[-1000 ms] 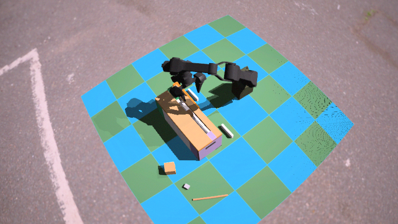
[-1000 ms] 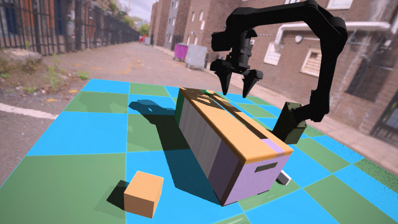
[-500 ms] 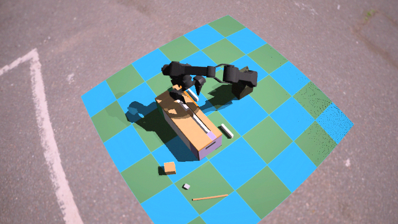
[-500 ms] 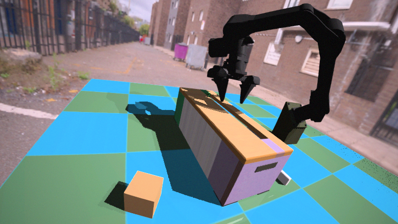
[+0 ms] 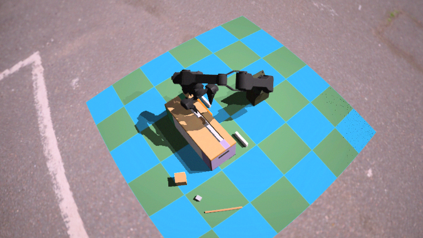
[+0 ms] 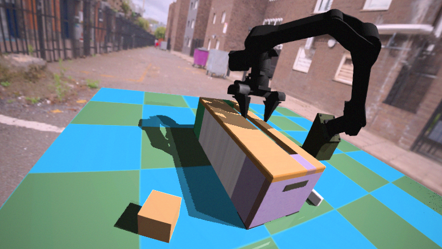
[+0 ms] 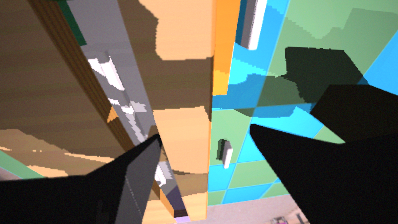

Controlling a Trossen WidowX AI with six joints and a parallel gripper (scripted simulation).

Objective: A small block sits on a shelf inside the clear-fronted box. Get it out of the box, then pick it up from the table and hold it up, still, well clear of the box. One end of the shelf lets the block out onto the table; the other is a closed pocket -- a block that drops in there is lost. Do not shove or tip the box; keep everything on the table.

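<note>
Now: the block 5 cm ahead of my gripper tip, 3 cm to the left of it and 2 cm below it. Round my gripper tip: box 4 cm ahead, 6 cm to the left, 5 cm below; then thin wooden stick 25 cm ahead, 43 cm to the left, 11 cm below.
</note>
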